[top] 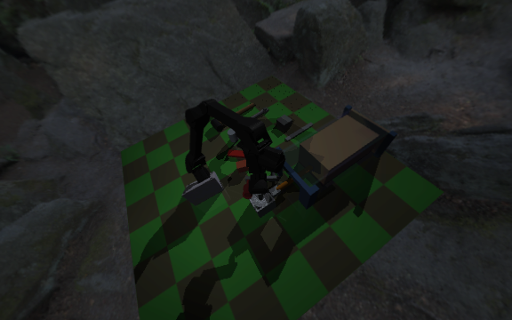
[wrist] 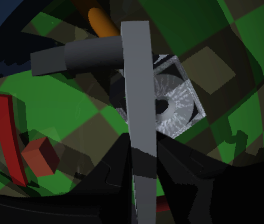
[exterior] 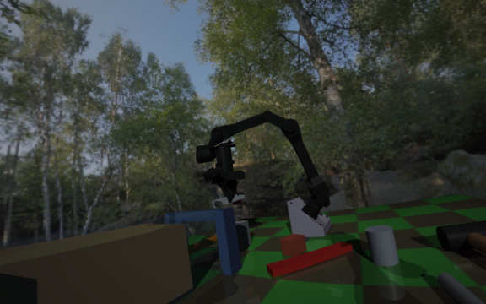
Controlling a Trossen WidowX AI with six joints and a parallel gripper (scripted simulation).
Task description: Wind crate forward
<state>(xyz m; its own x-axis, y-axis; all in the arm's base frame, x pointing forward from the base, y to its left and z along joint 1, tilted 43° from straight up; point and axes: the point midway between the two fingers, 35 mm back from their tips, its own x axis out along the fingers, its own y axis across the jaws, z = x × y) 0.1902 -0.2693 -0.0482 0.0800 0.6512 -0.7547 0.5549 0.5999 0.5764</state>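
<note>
My gripper tip is 6 cm past the red grip and 2 cm below it. The rest, counted from my gripper tip: winch 5 cm behind, 3 cm to the right, 14 cm below; then blue steel frame 12 cm ahead, 4 cm to the right, 7 cm below; then winch handle 1 cm behind, 1 cm above.
</note>
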